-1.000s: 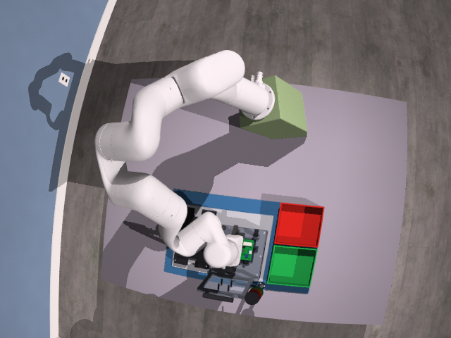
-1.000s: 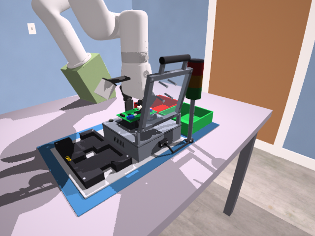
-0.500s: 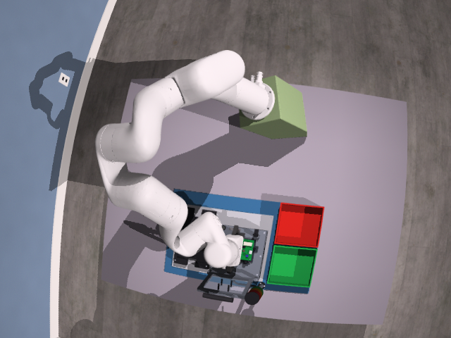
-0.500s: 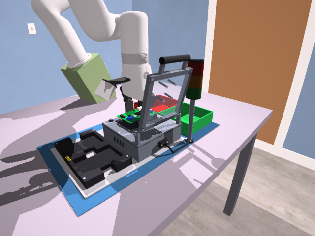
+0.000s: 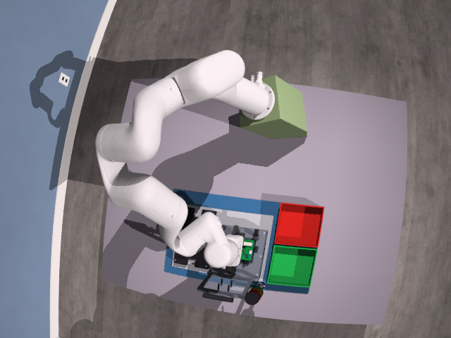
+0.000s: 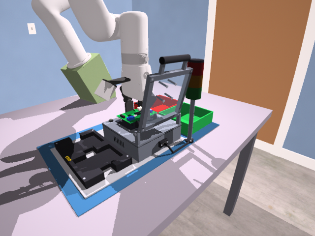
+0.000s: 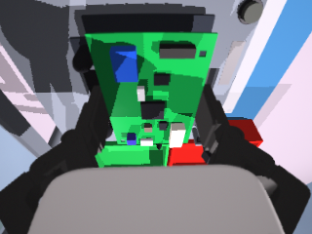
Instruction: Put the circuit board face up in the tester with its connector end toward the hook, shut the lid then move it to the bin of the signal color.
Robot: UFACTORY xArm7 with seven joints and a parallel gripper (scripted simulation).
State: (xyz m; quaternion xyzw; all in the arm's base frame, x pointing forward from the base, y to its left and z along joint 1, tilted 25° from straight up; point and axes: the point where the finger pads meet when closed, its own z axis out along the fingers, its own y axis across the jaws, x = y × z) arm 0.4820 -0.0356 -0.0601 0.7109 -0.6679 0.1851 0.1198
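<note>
The green circuit board lies right at my hand. The rest, counted from my hand: clear lid (13 cm ahead, 9 cm above); green bin (4 cm ahead, 20 cm to the left, 8 cm below); plate (1 cm ahead, 1 cm to the left, 2 cm below).
</note>
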